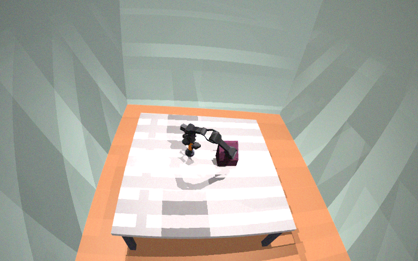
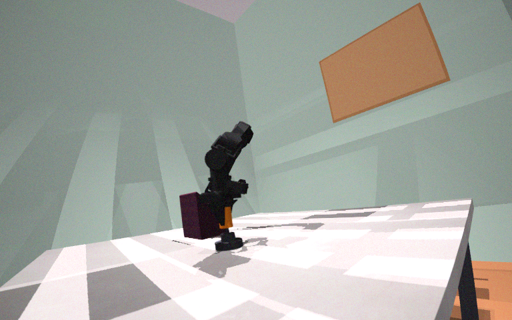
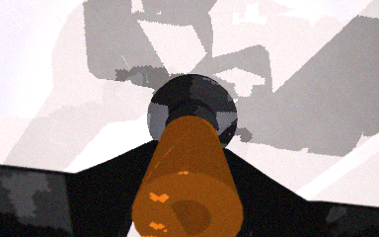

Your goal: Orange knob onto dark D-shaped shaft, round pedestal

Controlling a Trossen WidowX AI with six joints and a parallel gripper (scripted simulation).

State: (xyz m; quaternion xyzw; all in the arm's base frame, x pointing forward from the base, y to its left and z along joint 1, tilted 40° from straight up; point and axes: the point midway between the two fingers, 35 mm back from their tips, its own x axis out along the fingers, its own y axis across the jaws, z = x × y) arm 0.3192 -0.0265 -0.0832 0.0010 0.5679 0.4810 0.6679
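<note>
My gripper tip is 2 cm below the orange knob. From my gripper tip the other things lie so: pedestal (4 cm below).
</note>
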